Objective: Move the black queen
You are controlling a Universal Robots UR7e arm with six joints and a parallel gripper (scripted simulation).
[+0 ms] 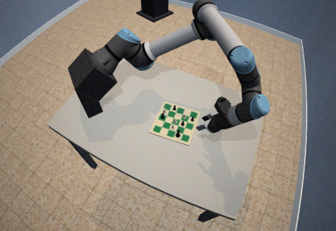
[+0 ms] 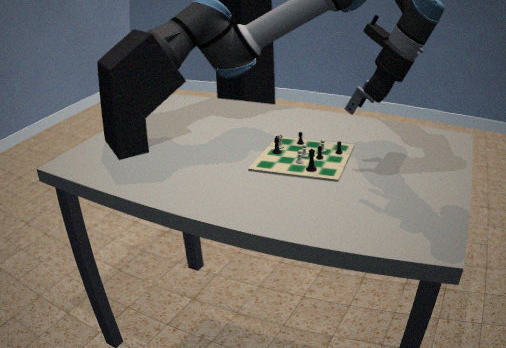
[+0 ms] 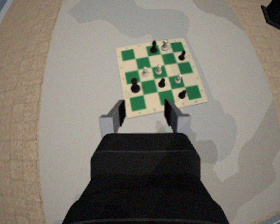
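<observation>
Now: hand 150 mm above the black queen, 90 mm past it and 50 mm to the left of it. The rest, counted from my hand: green-and-cream chessboard: 180 mm below, 160 mm behind.
</observation>
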